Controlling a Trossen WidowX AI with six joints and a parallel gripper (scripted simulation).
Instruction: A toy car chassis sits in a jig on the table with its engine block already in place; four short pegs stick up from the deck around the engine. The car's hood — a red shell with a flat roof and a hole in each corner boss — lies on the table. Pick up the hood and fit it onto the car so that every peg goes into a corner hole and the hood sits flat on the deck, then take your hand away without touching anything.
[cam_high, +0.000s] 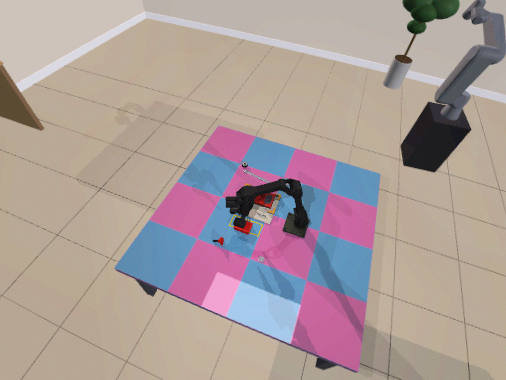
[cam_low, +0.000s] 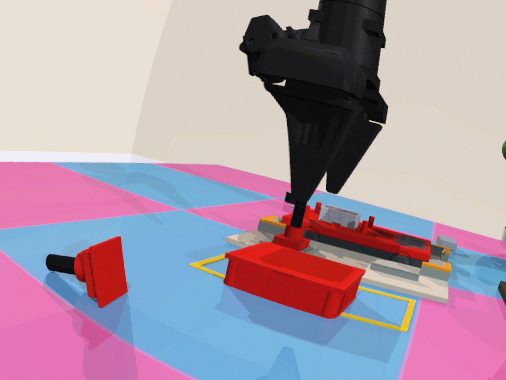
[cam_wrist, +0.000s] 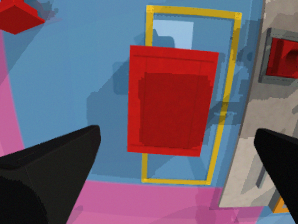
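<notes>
Right now my gripper tip is 6 cm above the red hood. Round my gripper tip: grey jig: 20 cm to the right, 7 cm below, 3 cm behind; grey engine block: 23 cm to the right, 5 cm below.
</notes>
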